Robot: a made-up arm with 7 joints. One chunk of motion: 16 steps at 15 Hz.
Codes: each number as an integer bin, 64 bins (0 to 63) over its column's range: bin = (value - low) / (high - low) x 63, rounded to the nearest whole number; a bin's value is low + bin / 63 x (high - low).
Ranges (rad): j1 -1.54..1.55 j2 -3.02..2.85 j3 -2..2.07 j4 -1.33..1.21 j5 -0.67..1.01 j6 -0.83..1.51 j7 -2.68..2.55
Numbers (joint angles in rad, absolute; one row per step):
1: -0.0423 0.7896 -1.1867 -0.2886 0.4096 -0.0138 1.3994
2: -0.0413 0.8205 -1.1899 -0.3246 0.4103 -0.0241 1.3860
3: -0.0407 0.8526 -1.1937 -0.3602 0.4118 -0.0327 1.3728
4: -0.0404 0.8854 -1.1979 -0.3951 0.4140 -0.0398 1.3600
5: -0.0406 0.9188 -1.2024 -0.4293 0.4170 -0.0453 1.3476
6: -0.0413 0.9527 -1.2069 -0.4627 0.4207 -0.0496 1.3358
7: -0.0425 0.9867 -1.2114 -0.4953 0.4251 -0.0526 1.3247
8: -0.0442 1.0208 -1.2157 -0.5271 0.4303 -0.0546 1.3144
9: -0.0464 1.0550 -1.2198 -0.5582 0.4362 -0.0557 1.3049
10: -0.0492 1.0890 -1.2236 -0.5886 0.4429 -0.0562 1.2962
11: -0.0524 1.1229 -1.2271 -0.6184 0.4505 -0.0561 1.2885
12: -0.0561 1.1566 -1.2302 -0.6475 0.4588 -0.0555 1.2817
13: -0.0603 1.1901 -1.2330 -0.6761 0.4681 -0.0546 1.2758
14: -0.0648 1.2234 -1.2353 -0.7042 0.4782 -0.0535 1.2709
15: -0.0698 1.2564 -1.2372 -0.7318 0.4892 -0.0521 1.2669
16: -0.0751 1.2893 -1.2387 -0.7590 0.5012 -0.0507 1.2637
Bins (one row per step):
1: 31 41 13 26 40 22 49
2: 31 41 13 25 41 22 49
3: 31 42 12 24 41 21 49
4: 31 42 12 23 41 21 49
5: 31 42 12 22 41 21 49
6: 31 43 12 22 41 21 48
7: 31 43 12 21 41 21 48
8: 30 43 12 20 41 21 48
9: 30 44 12 19 41 21 48
10: 30 44 12 18 42 21 48
11: 30 44 12 18 42 21 48
12: 30 45 12 17 42 21 48
13: 30 45 12 16 43 21 48
14: 30 46 12 16 43 21 48
15: 30 46 12 15 43 21 48
16: 30 46 12 14 44 21 48

